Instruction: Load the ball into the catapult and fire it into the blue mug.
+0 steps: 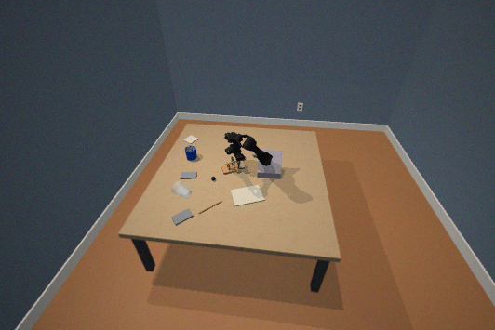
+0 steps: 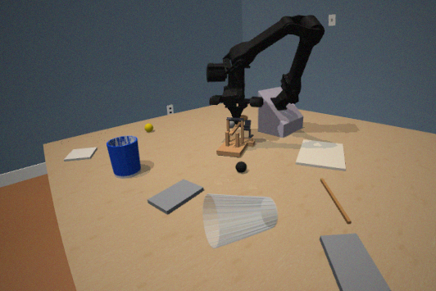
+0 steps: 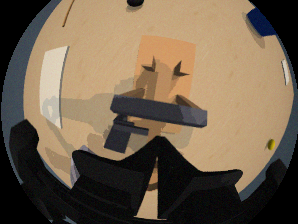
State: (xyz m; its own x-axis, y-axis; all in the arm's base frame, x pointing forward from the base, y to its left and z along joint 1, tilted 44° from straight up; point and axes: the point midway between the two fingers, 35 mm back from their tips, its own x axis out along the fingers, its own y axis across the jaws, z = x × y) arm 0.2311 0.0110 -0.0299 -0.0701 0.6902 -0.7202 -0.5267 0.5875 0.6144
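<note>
Now: the wooden catapult 2 cm to the left of my gripper tip and 2 cm below it. Also, from my gripper tip: blue mug 40 cm ahead, 5 cm to the right, 5 cm below; then black ball 14 cm ahead, 17 cm to the left, 6 cm below; then white sheet 13 cm behind, 28 cm to the left, 7 cm below.
</note>
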